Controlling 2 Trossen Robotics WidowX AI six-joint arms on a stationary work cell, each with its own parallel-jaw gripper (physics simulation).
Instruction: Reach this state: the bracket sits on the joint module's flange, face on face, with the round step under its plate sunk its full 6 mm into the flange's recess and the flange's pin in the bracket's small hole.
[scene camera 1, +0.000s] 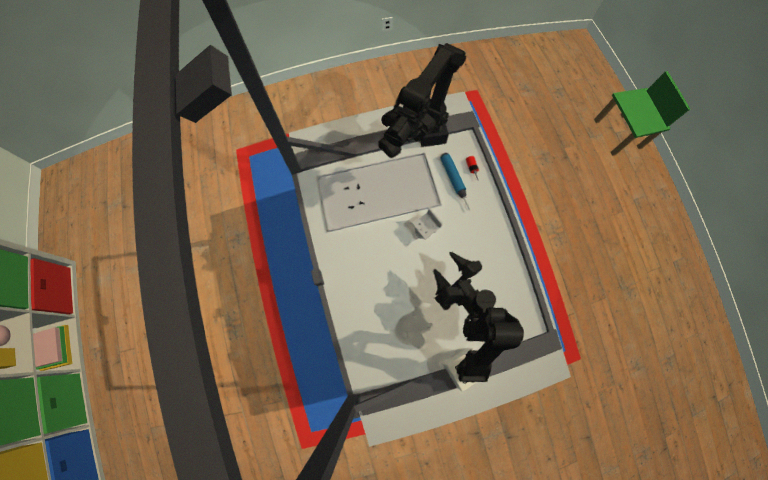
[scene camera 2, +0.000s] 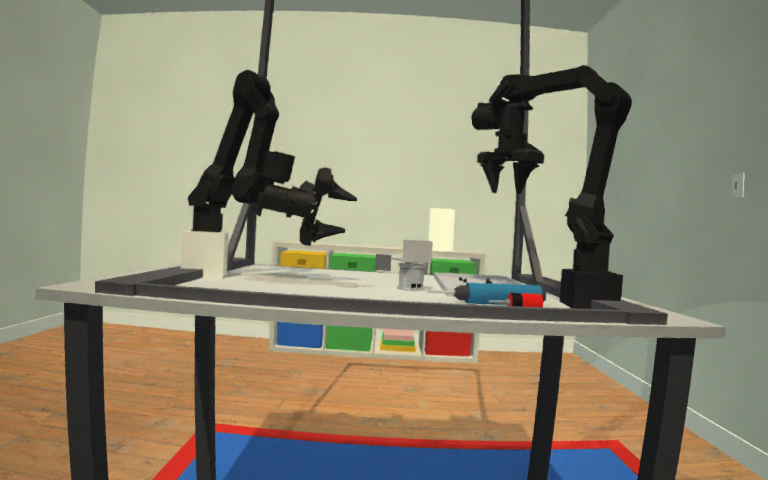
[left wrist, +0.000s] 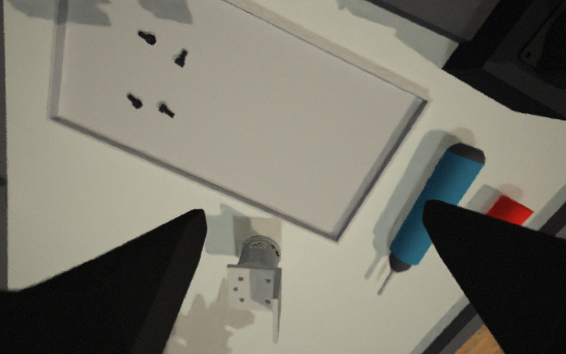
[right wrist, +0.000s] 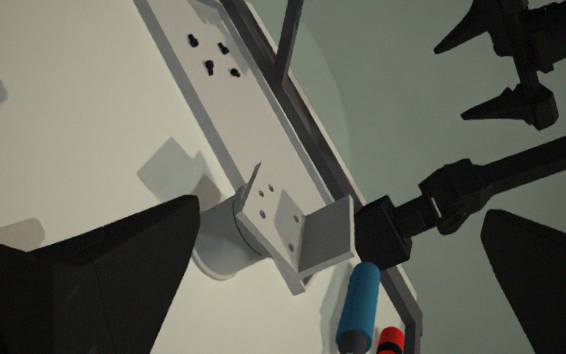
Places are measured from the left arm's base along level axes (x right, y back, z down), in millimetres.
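Pixels of known places: left gripper, fingertip midpoint: (scene camera 1: 404, 147) (scene camera 2: 506, 193) (left wrist: 312, 214) (right wrist: 448, 86); right gripper, fingertip midpoint: (scene camera 1: 442, 261) (scene camera 2: 350, 215) (right wrist: 342, 217); left arm's base, origin of the base link: (scene camera 2: 591, 271) (right wrist: 397, 224); right arm's base, origin of the base link: (scene camera 1: 468, 370) (scene camera 2: 206, 231).
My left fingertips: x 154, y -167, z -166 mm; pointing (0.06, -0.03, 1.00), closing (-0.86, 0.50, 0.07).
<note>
Ahead of a thing's pixels: the offset from my left fingertips to its top centre. "spot": to the spot under its first point.
The grey bracket (scene camera 1: 420, 228) (scene camera 2: 417, 251) (left wrist: 256, 290) (right wrist: 326, 237) rests plate down on top of the round grey joint module {dx -35, dy -214, dz +175 mm} (scene camera 2: 410, 278) (left wrist: 260, 254) (right wrist: 220, 245), which stands on the table. Its upright wall and several holes show. Whether the faces meet fully, the step is sunk and the pin is in the small hole cannot be told; the joint is hidden or too small. My left gripper (scene camera 2: 506, 191) (left wrist: 312, 214) (right wrist: 448, 86) is open and empty, pointing down high above the table. My right gripper (scene camera 1: 444, 263) (scene camera 2: 350, 215) (right wrist: 342, 217) is open and empty, roughly level, off to the bracket's side.
A shallow tray {dx +93, dy -35, dz +222 mm} (scene camera 1: 396, 198) (left wrist: 250, 135) with several black screws lies beside the module. A blue driver {spot: dx -187, dy -34, dz +199 mm} (scene camera 1: 453, 174) (scene camera 2: 499, 292) (left wrist: 435, 205) (right wrist: 359, 305) and a red tool {dx -279, dy -16, dz +204 mm} (scene camera 1: 471, 164) (scene camera 2: 526, 300) (left wrist: 509, 209) (right wrist: 391, 340) lie near it. A dark frame (scene camera 1: 512, 226) edges the table.
</note>
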